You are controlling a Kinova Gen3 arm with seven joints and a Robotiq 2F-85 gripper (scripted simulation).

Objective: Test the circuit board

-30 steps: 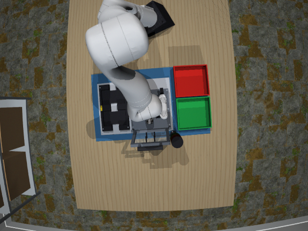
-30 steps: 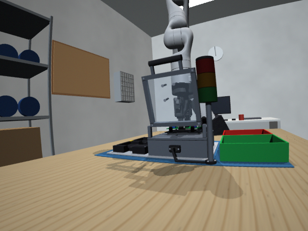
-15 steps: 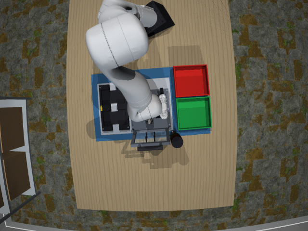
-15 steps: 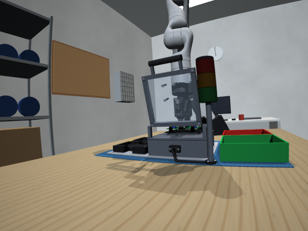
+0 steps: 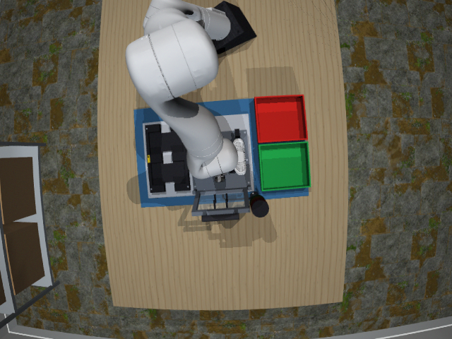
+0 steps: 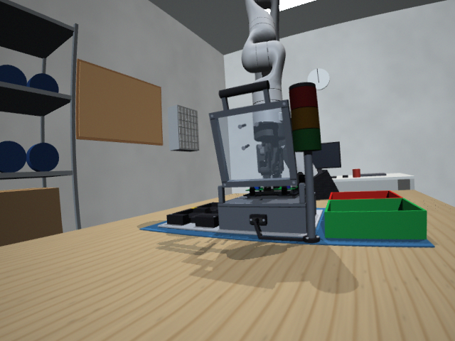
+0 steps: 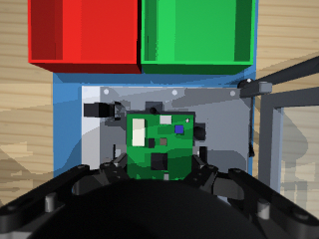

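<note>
My hand is right at the green circuit board. Also, from my hand: black hook 6 cm to the left, 6 cm behind, 1 cm above; clear lid 12 cm ahead, 10 cm above; green bin 20 cm to the left, 7 cm below, 4 cm ahead.
</note>
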